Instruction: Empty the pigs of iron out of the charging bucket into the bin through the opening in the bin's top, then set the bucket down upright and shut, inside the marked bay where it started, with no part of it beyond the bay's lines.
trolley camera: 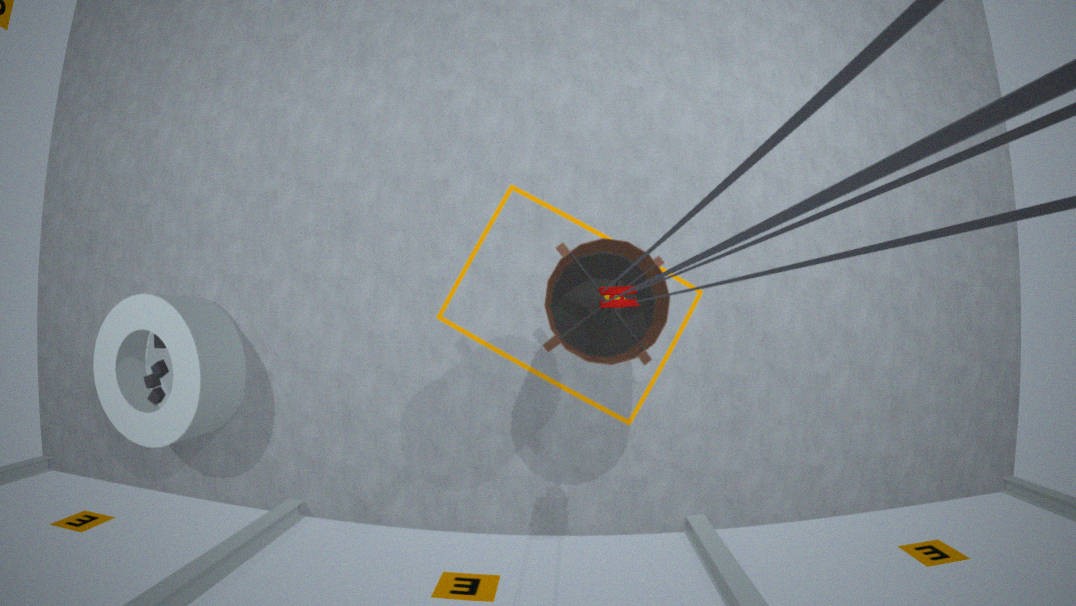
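The charging bucket (563, 319), a round brown rim with a dark inside and lugs around it, hangs upright from thin sling legs. No pigs can be made out inside it; its bottom flaps are hidden. My gripper, the red hook block (618, 296), is above the bucket's middle and holds it by the slings. The yellow outline of the marked bay (475, 252) shows beneath; the bucket covers part of its upper right line in this view. The pale round bin (186, 376) stands at the left, with several dark pigs of iron (152, 380) visible through its top opening.
Dark hoist ropes (828, 169) run from the hook block to the upper right. Shadows fall across the bay's lower line. A wall with grey posts (722, 557) and yellow signs (465, 586) runs along the bottom of the view, below the bin and bay.
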